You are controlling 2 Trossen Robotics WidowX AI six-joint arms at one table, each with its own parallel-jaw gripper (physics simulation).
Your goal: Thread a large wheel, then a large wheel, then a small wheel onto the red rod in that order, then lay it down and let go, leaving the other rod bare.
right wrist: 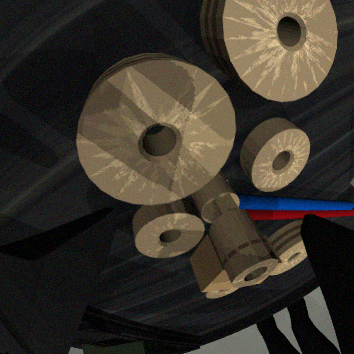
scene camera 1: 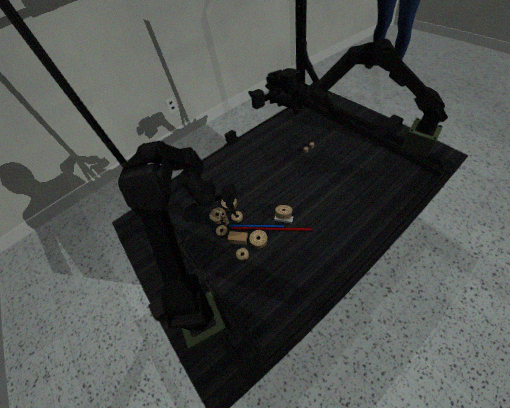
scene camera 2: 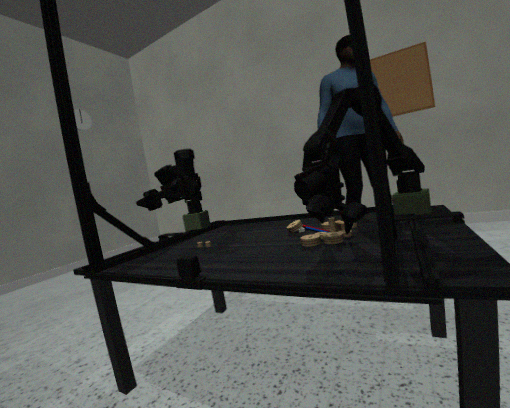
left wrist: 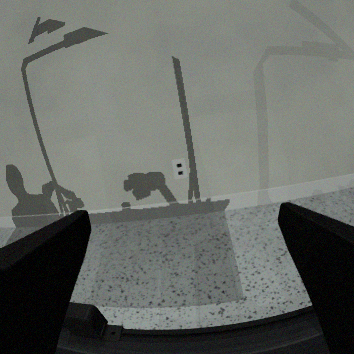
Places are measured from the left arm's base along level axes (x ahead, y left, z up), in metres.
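Where they show: left gripper, between the fingertips: (scene camera 1: 257,88) (scene camera 2: 147,199) (left wrist: 185,217); right gripper, between the fingertips: (right wrist: 213,222) (scene camera 1: 224,220) (scene camera 2: 334,228); left arm's base, origin of its link: (scene camera 1: 426,128) (scene camera 2: 195,212); right arm's base, origin of its link: (scene camera 1: 199,318) (scene camera 2: 410,191).
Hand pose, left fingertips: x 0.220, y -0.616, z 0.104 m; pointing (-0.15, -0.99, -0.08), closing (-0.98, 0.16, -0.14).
Each offset is from my left fingertips to the top centre of the thing.
The red rod {0.196 m down, 0.406 m ahead, 0.342 m left} (scene camera 1: 300,229) (right wrist: 290,215) lies beside the blue rod {0.196 m down, 0.424 m ahead, 0.297 m left} (scene camera 1: 260,226) (right wrist: 300,203); no wheel shows on either in scene camera 1. Two large wheels {0.185 m down, 0.470 m ahead, 0.160 m left} (right wrist: 112,145) {0.185 m down, 0.406 m ahead, 0.157 m left} (right wrist: 250,50) lie flat at the rods' left end. Another large wheel {0.185 m down, 0.460 m ahead, 0.335 m left} (scene camera 1: 254,243) lies below the rods. Small wheels {0.192 m down, 0.434 m ahead, 0.218 m left} (scene camera 1: 239,220) {0.192 m down, 0.506 m ahead, 0.212 m left} (scene camera 1: 218,232) {0.192 m down, 0.530 m ahead, 0.324 m left} (scene camera 1: 242,258) lie around them. My right gripper (right wrist: 213,222) (scene camera 2: 334,222) is open and empty, low over the left cluster, partly hiding a large wheel in scene camera 1. My left gripper (scene camera 1: 257,98) (scene camera 2: 149,200) (left wrist: 185,217) is open and empty, far from the parts.
A wooden block {0.175 m down, 0.496 m ahead, 0.280 m left} (scene camera 1: 237,237) (right wrist: 204,265) lies below the rods. Short wooden cylinders {0.146 m down, 0.472 m ahead, 0.202 m left} (right wrist: 237,237) stand among the wheels. A thick wheel {0.164 m down, 0.336 m ahead, 0.347 m left} (scene camera 1: 283,215) sits on a white holder {0.194 m down, 0.350 m ahead, 0.357 m left} (scene camera 1: 284,220) above the rods. Two small wooden pieces {0.188 m down, 0.025 m ahead, 0.247 m left} (scene camera 1: 306,149) {0.188 m down, 0.012 m back, 0.253 m left} (scene camera 1: 312,144) lie farther back.
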